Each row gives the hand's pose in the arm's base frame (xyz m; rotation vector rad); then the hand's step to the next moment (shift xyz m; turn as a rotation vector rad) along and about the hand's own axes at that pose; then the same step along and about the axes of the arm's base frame.
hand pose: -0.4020 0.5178 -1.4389 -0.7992 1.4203 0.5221
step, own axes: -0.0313 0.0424 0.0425 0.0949 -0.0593 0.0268
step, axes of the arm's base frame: -0.0069 0.0637 0.0220 0.0721 -0.0314 -0.0840
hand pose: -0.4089 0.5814 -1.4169 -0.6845 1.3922 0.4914
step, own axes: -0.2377 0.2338 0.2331 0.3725 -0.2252 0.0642
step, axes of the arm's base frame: -0.0226 0.3478 0.2098 0.2483 -0.1462 -0.3325
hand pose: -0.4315 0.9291 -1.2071 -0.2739 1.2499 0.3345
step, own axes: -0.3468 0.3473 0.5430 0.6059 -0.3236 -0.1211
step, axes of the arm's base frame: 0.2431 0.4924 0.4839 0.1894 -0.2846 -0.6080
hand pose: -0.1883 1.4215 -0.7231 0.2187 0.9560 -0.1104
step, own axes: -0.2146 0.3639 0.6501 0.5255 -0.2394 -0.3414
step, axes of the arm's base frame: 0.4642 0.2014 0.5875 -0.0162 -0.1515 -0.6533
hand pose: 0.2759 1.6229 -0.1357 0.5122 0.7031 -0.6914
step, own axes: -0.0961 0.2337 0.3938 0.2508 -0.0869 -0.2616
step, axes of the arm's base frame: 0.2747 -0.0552 0.3747 -0.0283 0.0083 -0.3715
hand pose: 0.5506 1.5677 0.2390 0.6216 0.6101 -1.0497
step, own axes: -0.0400 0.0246 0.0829 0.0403 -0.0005 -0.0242
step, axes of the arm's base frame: 0.0209 -0.0270 0.0889 0.0106 -0.0066 -0.0453
